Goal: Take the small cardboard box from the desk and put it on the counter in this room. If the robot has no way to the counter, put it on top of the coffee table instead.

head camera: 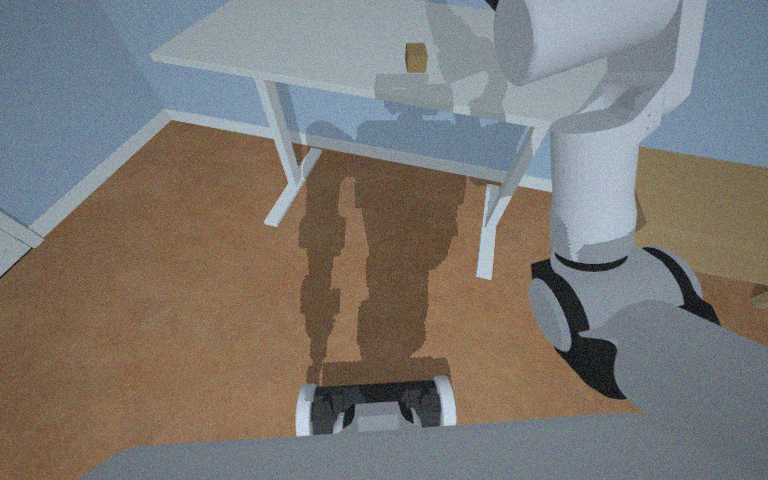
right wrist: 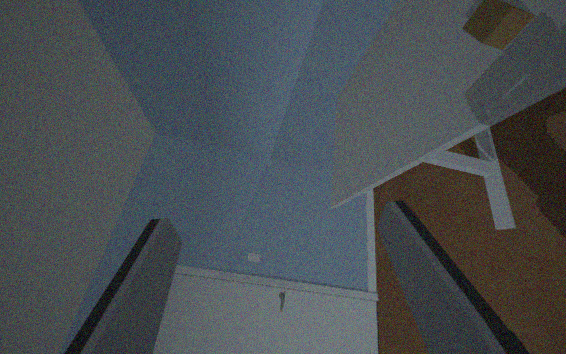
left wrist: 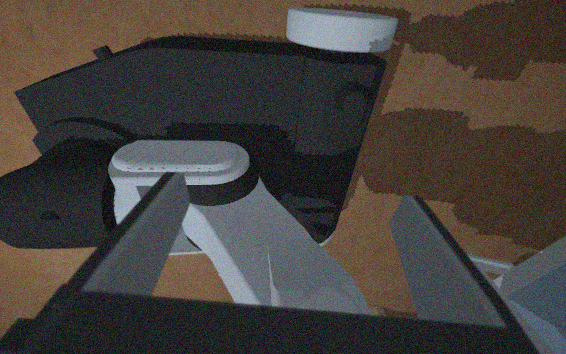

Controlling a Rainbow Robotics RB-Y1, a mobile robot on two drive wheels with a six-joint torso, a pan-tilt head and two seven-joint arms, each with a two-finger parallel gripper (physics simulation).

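Frame: origin at the robot's base, x left, y up, z ahead, level; centimetres.
Seen in the pictures: left gripper, between the fingertips: (left wrist: 292, 198); right gripper, between the fingertips: (right wrist: 279, 222).
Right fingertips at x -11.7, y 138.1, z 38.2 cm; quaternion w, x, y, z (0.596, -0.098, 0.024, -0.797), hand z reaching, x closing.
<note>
A point is followed by its place in that frame.
A small brown cardboard box (head camera: 416, 58) {z 85.4, x -16.4, y 99.4 cm} (right wrist: 497, 24) {z 85.5, x -17.2, y 100.0 cm} stands on the white desk (head camera: 317, 50) {z 101.1, x 15.6, y 95.0 cm} (right wrist: 400, 110) {z 102.3, x 11.6, y 95.0 cm}, near its front edge in the head camera and at the top right in the right wrist view. My right gripper (right wrist: 279, 222) {z 38.2, x -11.7, y 138.1 cm} is open and empty, apart from the box. In the head camera my raised right arm covers the right part of the desk, and the right gripper is out of the picture. My left gripper (left wrist: 292, 198) {z -15.1, x 23.3, y 53.6 cm} is open and empty, over the robot's base and the floor. I cannot make out the counter.
A light wooden piece of furniture (head camera: 702, 209) {z 65.1, x -148.7, y 45.0 cm} stands on the floor at the right, partly behind my arm. Blue walls (head camera: 50, 113) {z 147.1, x 171.7, y 45.5 cm} (right wrist: 225, 100) {z 185.0, x 78.2, y 170.3 cm} stand behind and left of the desk. A white door (right wrist: 270, 320) {z 65.3, x 196.4, y 99.5 cm} shows low in the right wrist view. Desk legs (head camera: 277, 130) {z 127.9, x 46.2, y 44.5 cm} reach the floor.
</note>
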